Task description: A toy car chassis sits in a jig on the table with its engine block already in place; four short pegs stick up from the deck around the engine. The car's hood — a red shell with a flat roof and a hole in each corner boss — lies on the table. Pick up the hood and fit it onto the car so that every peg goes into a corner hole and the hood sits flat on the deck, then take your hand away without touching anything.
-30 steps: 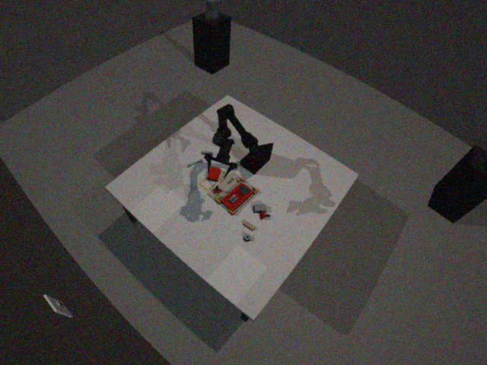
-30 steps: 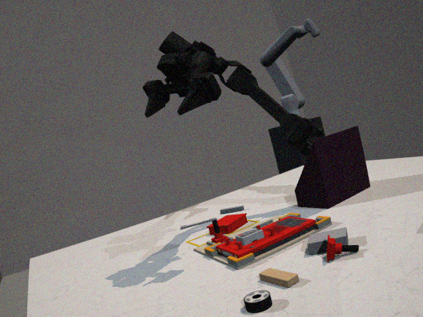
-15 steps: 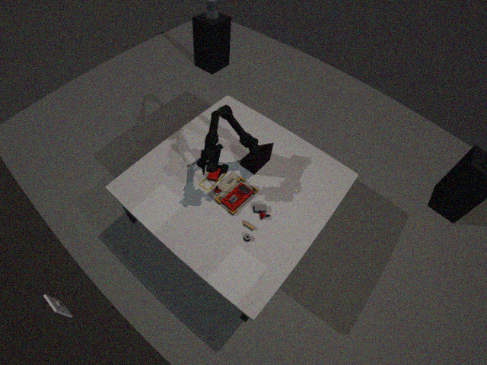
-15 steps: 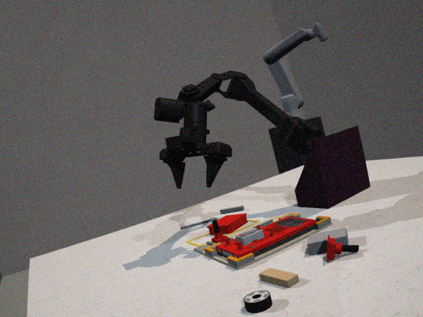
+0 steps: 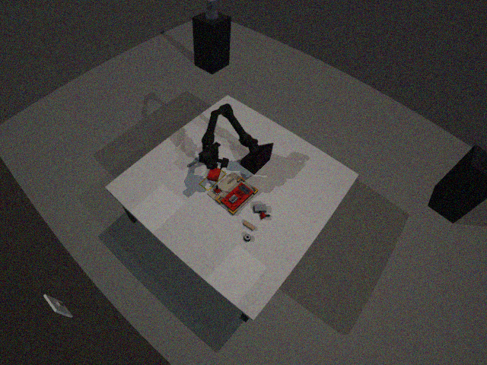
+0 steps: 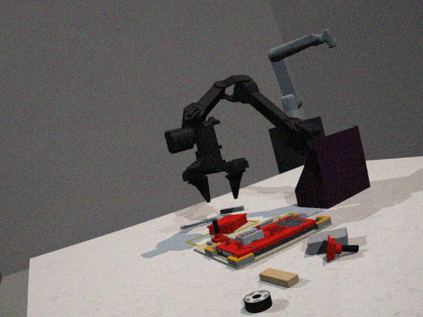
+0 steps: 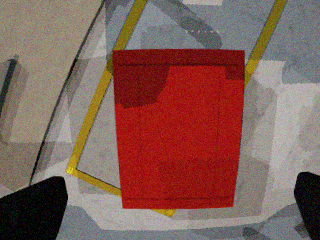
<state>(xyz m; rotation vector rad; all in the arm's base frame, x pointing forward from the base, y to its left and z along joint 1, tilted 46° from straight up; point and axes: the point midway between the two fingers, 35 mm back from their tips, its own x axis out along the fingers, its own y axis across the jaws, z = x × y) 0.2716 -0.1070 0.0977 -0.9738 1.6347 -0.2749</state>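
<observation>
Right now the red hood is 6 cm below my gripper tip. Round my gripper tip: grey engine block: 7 cm ahead, 24 cm to the left, 6 cm below; then tan block: 14 cm ahead, 42 cm to the left, 7 cm below; then black wheel: 21 cm ahead, 47 cm to the left, 7 cm below.
</observation>
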